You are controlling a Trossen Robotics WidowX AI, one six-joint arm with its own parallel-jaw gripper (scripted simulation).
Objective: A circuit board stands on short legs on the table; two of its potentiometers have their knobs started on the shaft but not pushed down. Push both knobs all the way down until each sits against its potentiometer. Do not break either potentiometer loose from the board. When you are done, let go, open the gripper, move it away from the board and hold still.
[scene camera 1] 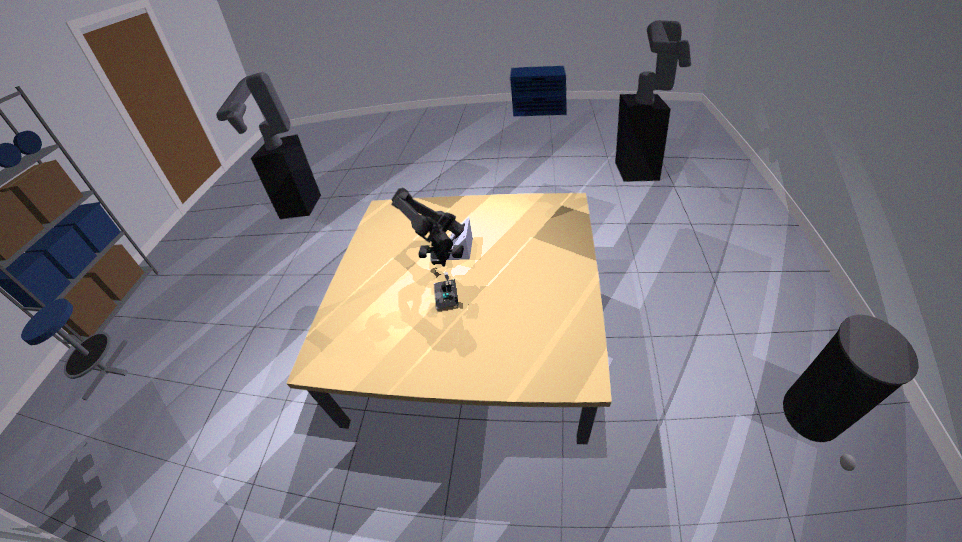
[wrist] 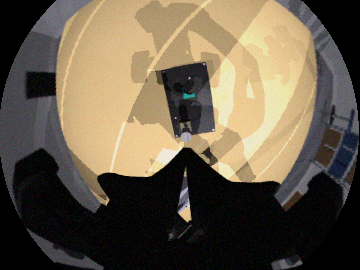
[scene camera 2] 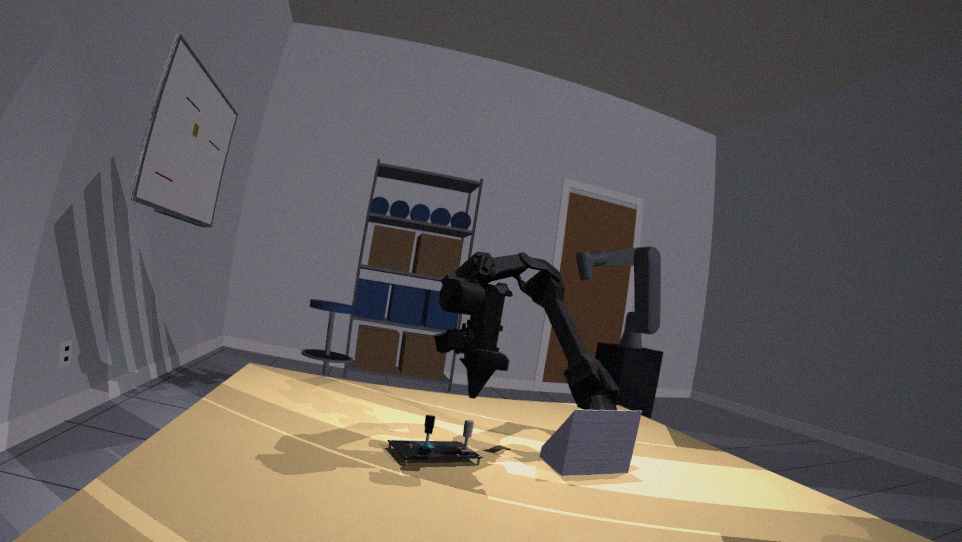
Labels:
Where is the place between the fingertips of my gripper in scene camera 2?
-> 472, 398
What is my gripper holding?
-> Nothing.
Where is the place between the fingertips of my gripper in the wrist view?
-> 186, 151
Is my gripper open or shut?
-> Shut.

